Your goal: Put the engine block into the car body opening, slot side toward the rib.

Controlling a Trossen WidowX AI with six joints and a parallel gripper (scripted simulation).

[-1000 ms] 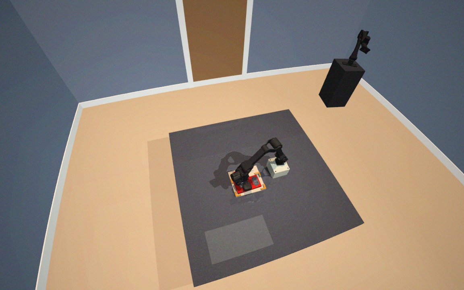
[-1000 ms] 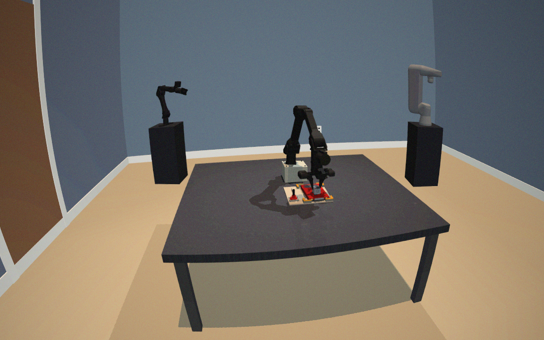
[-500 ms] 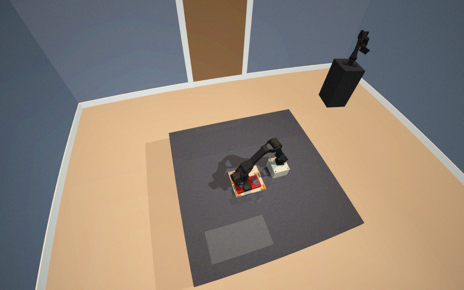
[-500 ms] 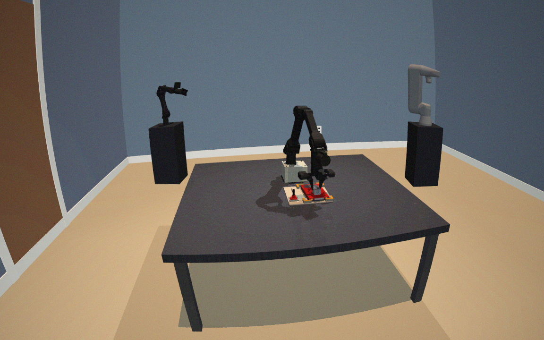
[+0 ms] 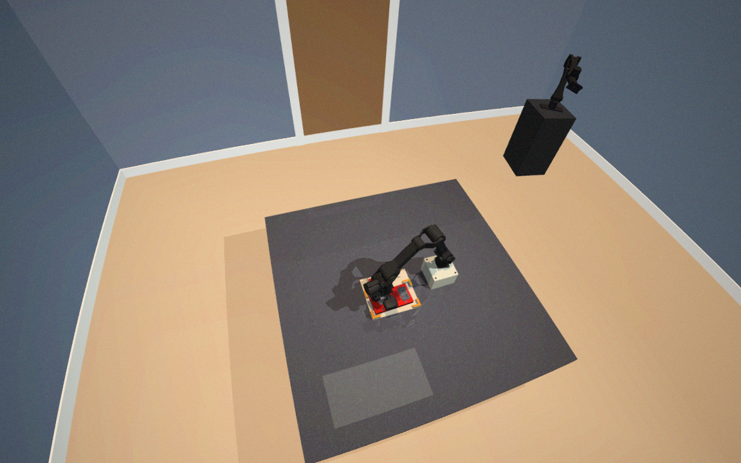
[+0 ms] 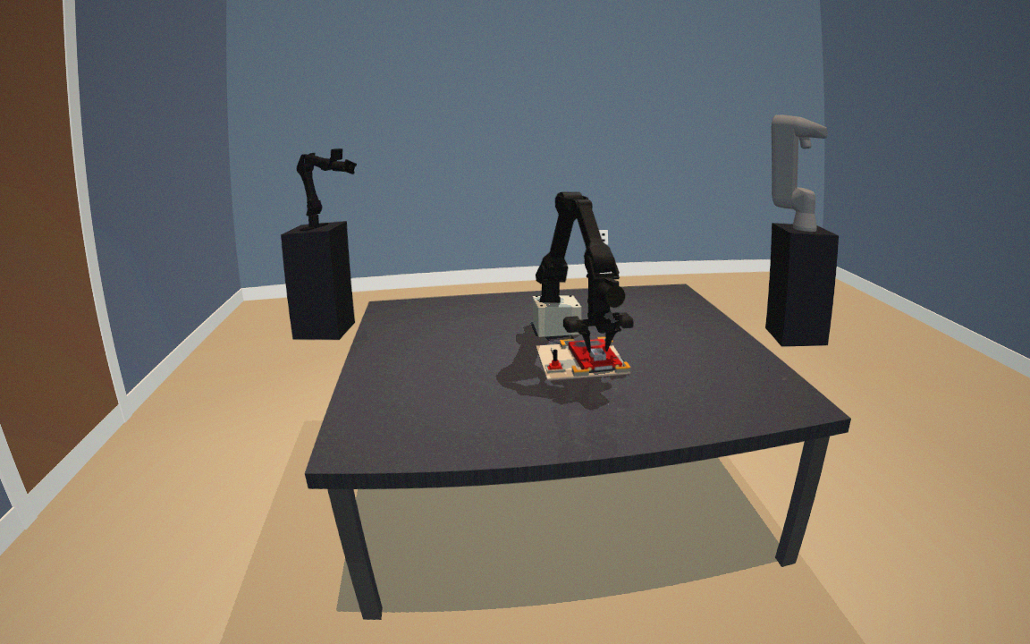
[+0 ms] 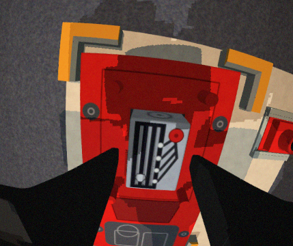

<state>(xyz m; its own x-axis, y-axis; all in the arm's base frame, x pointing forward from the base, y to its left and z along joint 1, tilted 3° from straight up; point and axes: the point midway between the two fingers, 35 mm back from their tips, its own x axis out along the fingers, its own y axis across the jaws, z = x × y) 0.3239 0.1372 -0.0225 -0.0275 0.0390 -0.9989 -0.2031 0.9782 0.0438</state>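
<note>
The grey engine block is 10 mm below my gripper tip.
</note>
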